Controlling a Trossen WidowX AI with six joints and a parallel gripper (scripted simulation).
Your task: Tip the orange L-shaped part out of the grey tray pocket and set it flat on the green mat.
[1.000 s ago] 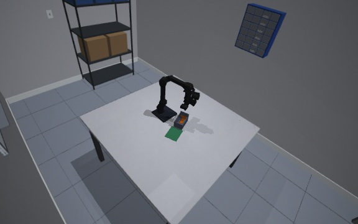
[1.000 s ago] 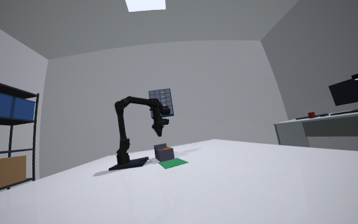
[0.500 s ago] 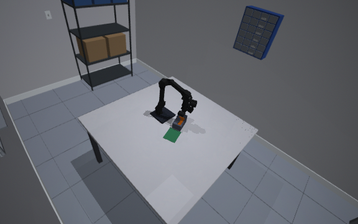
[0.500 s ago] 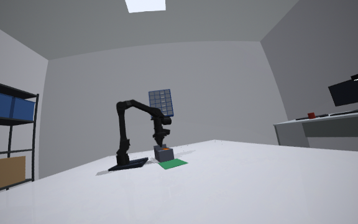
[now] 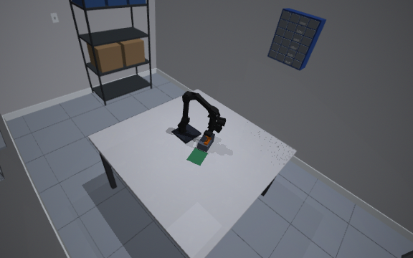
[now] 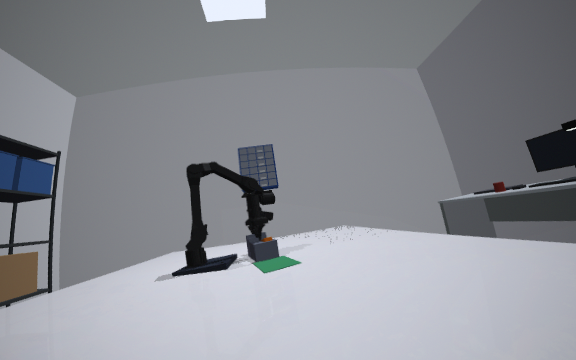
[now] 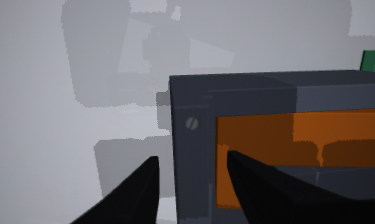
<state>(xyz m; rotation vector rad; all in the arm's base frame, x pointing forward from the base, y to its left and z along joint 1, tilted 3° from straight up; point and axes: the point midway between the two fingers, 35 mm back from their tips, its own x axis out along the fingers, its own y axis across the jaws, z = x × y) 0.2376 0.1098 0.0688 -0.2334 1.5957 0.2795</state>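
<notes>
My gripper tip is now 5 cm to the left of the orange L-shaped part, 1 cm short of it and 1 cm above it. The rest, counted from my gripper tip: green mat: 21 cm to the right, 7 cm below, 6 cm ahead.
</notes>
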